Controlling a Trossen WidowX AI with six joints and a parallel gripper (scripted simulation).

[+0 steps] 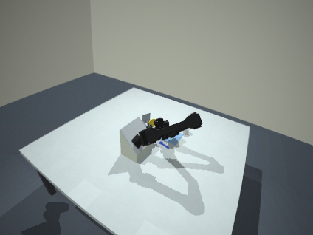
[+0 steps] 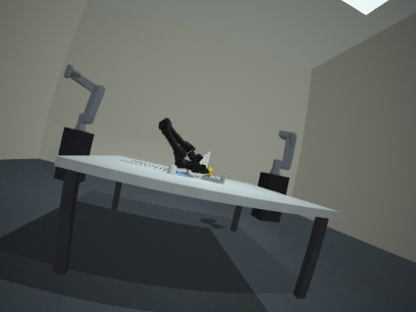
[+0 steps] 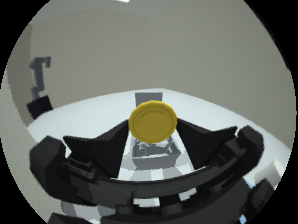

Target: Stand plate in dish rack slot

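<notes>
The yellow plate is 1 cm to the right of my gripper tip. Round my gripper tip: blue spoon 12 cm behind, 17 cm to the right, 5 cm below; then grey dish rack 1 cm ahead, 2 cm to the left, 3 cm below; then light blue mat 1 cm behind, 18 cm to the right, 5 cm below.
</notes>
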